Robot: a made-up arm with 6 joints.
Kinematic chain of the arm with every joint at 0, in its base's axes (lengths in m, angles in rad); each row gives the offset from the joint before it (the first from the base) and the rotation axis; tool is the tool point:
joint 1: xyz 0 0 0.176 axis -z
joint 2: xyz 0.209 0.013 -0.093 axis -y
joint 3: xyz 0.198 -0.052 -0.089 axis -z
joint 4: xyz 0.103 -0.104 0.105 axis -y
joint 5: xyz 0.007 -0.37 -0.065 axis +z
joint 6: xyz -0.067 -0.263 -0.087 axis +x
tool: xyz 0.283 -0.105 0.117
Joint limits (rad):
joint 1: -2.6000..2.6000
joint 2: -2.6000..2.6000
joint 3: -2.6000..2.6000
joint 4: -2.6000..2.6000
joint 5: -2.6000..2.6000
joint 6: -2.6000..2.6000
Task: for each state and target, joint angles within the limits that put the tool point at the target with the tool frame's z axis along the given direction. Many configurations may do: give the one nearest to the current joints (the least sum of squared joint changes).
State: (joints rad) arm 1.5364 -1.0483 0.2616 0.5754 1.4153 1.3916
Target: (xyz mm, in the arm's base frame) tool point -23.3 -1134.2 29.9 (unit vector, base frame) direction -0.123 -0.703 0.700
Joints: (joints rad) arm 1.1971 -0.3461 -0.0948 0.8633 1.1307 1.2292
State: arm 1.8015 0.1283 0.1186 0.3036 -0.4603 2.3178
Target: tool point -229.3 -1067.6 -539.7 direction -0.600 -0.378 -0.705
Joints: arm 1.2979 -0.4674 -0.6049 0.3403 -0.1850 2.1120
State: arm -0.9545 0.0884 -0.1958 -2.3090 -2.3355 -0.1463
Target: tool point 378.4 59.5 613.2 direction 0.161 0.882 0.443
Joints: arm -0.9391 0.5692 -0.0396 -1.8667 -2.6000 0.4262
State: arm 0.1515 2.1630 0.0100 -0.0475 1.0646 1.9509
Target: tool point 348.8 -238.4 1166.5 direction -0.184 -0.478 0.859
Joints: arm -0.0727 1.5986 -0.7523 0.1997 0.3574 1.4425
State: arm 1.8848 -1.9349 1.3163 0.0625 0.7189 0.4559
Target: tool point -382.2 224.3 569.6 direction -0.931 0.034 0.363
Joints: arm 2.1303 -1.9081 1.6259 -0.5253 0.8932 0.8039
